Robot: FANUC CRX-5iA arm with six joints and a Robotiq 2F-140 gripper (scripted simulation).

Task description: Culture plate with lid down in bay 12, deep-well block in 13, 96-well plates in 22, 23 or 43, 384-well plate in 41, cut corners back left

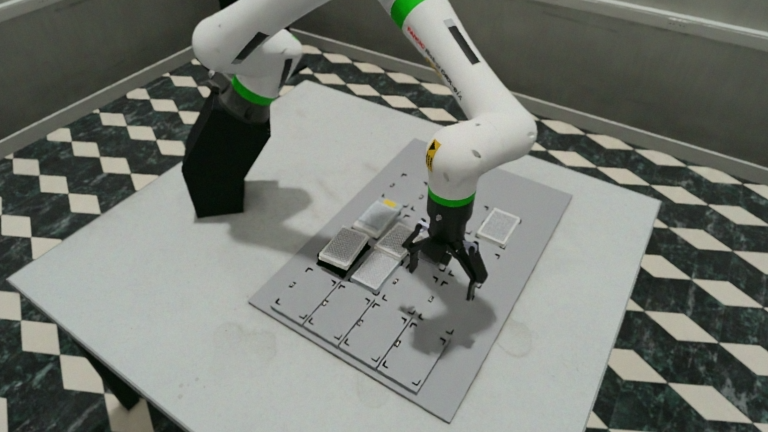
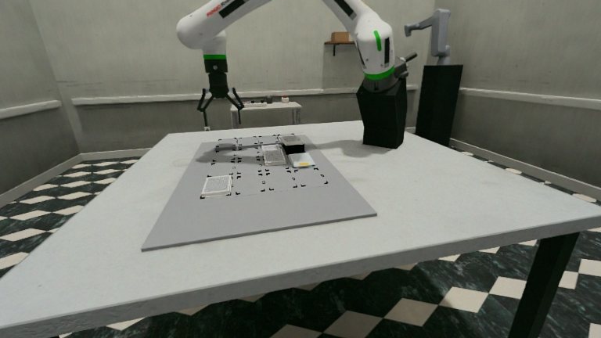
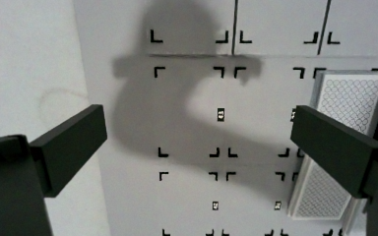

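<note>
My gripper is now 320 mm past the lid, 210 mm to the right of it and 130 mm above it. From my hand the other things lie so: 384-well plate 10 mm behind, 370 mm to the left, 140 mm below; black deep-well block 320 mm behind, 20 mm to the left, 120 mm below.
</note>
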